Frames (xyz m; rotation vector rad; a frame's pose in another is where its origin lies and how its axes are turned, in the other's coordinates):
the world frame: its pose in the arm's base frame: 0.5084 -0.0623 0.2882 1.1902 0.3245 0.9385
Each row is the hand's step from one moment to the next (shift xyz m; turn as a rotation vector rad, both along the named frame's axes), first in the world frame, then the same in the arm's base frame.
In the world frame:
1: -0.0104 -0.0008 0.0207 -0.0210 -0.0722 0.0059
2: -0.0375 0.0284 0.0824 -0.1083 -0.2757 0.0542
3: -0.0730 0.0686 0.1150 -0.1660 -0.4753 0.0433
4: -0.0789 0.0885 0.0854 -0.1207 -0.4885 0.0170
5: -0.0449 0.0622 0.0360 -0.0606 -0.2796 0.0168
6: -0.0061 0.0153 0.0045 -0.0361 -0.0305 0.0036
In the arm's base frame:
1: 0.0079 -0.0213 0.0046 0.0237 -0.0244 -0.0673
2: 0.0196 -0.0798 0.0474 0.0947 -0.1350 -0.2519
3: 0.0020 -0.1253 0.0869 0.1424 -0.1847 -0.4483
4: -0.0301 -0.1095 0.0919 0.1579 -0.1341 -0.4589
5: -0.0308 -0.0535 0.0581 0.1002 -0.0748 -0.2579
6: -0.0075 -0.0066 0.0139 -0.0055 -0.0318 -0.0347

